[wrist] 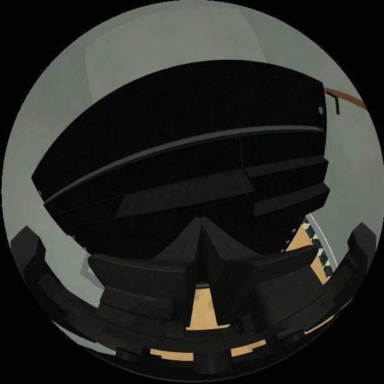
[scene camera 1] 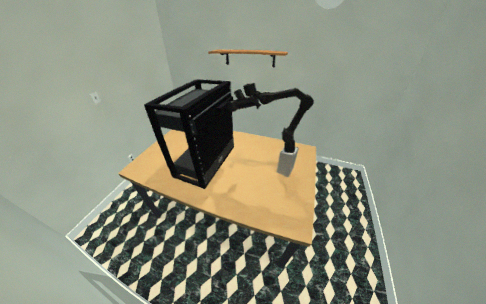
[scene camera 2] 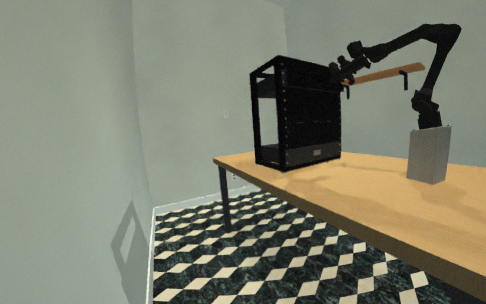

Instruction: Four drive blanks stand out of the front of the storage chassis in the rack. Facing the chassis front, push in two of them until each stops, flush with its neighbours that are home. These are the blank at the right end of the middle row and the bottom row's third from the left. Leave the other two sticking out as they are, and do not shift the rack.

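Seen in the pictures: gripper, fingertip midpoint: (scene camera 1: 225, 107) (scene camera 2: 329, 82); arm's base at its link origin: (scene camera 1: 290, 150) (scene camera 2: 431, 128).
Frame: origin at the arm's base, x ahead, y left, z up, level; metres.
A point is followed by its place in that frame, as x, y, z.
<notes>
The black rack (scene camera 1: 193, 150) @[0.474, 0.392, 0.135] (scene camera 2: 282, 115) @[0.467, 0.388, 0.084] stands on the table. The storage chassis (wrist: 165, 167) shows as a very dark front below a grey lip in the wrist view. Two blanks stand out at its right end, an upper one (wrist: 287, 167) and a lower one (wrist: 292, 199). A wide dark top face (wrist: 185, 194) juts out left of them. Rows are hard to tell, and the lower front is hidden behind the fingers. My gripper (scene camera 1: 230, 106) @[0.435, 0.070, 0.263] (scene camera 2: 334, 76) @[0.435, 0.070, 0.263] (wrist: 199, 222) is shut and empty, its tips close to the upper chassis front; contact cannot be told.
The wooden table (scene camera 1: 255, 200) @[0.118, 0.333, -0.208] (scene camera 2: 390, 210) @[-0.014, 0.381, -0.208] carries the rack and the grey arm base (scene camera 1: 287, 162) @[-0.005, 0.051, -0.070] (scene camera 2: 428, 155) @[-0.010, 0.052, -0.099]. A wall shelf (scene camera 1: 248, 52) (scene camera 2: 390, 73) (wrist: 350, 96) is behind. A grey panel (scene camera 2: 300, 156) @[0.469, 0.278, -0.135] with a light label is at the rack's bottom.
</notes>
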